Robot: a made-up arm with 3 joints.
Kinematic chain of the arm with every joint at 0, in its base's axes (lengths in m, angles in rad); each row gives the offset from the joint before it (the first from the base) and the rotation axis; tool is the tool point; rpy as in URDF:
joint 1: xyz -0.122 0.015 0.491 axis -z
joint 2: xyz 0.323 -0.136 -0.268 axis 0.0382 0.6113 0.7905
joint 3: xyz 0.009 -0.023 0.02 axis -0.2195 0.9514 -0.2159
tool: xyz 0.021 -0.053 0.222 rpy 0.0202 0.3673 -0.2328
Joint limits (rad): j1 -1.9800..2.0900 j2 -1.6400..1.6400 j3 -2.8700..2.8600
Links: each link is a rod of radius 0.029 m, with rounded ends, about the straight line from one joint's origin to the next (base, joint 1, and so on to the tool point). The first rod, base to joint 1, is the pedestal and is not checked.
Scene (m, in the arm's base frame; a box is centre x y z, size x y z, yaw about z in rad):
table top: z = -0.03
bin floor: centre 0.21 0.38 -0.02 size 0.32 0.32 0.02 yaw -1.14
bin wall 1: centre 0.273 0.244 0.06 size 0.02 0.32 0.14 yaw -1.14
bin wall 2: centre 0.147 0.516 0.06 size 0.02 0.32 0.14 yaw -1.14
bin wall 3: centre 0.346 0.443 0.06 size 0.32 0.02 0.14 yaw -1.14
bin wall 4: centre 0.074 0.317 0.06 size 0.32 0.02 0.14 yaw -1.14
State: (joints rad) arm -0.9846 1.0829 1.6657
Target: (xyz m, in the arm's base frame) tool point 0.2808 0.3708 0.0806
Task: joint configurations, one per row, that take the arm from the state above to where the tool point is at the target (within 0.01 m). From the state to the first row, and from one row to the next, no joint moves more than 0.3 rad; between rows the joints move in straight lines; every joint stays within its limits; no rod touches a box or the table.
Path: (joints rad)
1: -1.0037 0.8095 1.9127
2: -1.0227 0.5361 2.1598

